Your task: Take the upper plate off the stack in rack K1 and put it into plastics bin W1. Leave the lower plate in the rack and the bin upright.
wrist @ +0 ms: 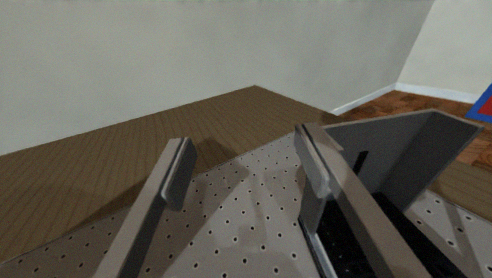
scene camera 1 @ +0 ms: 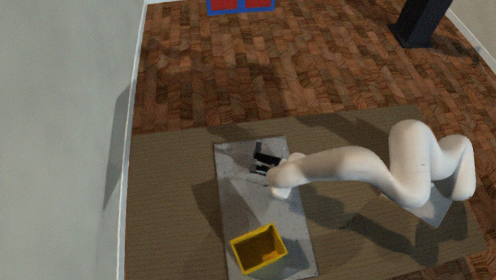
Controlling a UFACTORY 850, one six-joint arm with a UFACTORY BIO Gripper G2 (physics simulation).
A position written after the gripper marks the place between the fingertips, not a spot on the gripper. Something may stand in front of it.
In view: the gripper [wrist: 243, 139] and a yellow bin W1 [scene camera 1: 263, 246].
The wrist view misses the yellow bin W1: it is out of frame.
